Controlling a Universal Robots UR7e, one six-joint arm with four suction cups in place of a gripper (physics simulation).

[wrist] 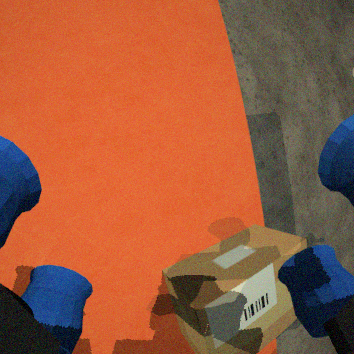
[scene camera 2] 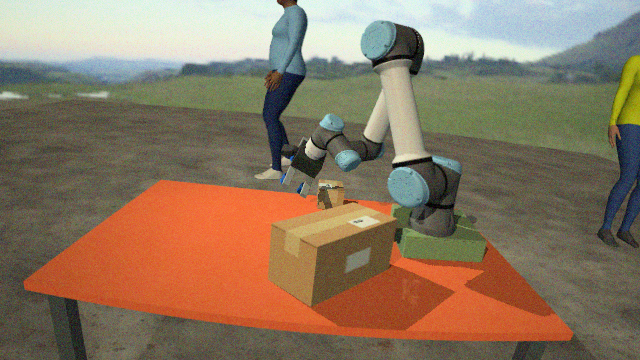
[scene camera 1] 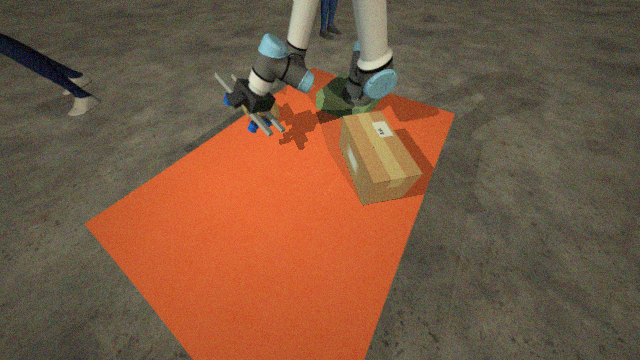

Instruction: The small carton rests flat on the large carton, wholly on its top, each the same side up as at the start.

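Where they show: hand, tool point: [wrist: 184, 235] [scene camera 2: 297, 175] [scene camera 1: 247, 115]; arm's base, link origin: [scene camera 2: 431, 226] [scene camera 1: 356, 96].
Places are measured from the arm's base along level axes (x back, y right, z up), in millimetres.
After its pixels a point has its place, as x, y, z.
Note:
The small carton [scene camera 1: 275, 112] {-309, 277, -34} [scene camera 2: 331, 196] {-330, 278, -22} [wrist: 260, 299] {-353, 341, 3} is tan, with a barcode label. It stands on the table near its back edge, apart from the large carton. In scene camera 1 the gripper hides most of it. The large tan carton [scene camera 1: 380, 155] {-360, -281, 78} [scene camera 2: 327, 255] {-326, -387, 47} rests on the table, its taped top with a white label facing up and bare. My gripper [scene camera 1: 245, 114] {-466, 253, 53} [scene camera 2: 293, 183] {-466, 253, 53} [wrist: 182, 227] {-466, 253, 53} is tilted, with its blue cups in the air near the small carton, and holds nothing. In the wrist view the lower right cup overlaps the carton's edge.
The orange table [scene camera 1: 250, 225] {-761, -45, -77} [scene camera 2: 175, 250] {-748, -232, -77} [wrist: 125, 125] {-541, 265, -77} bears both cartons and the green base block [scene camera 2: 440, 247] {20, -83, -34} under the arm. In scene camera 2 the large carton stands in front of the small one. A person in a light blue top [scene camera 2: 290, 45] stands behind the table.

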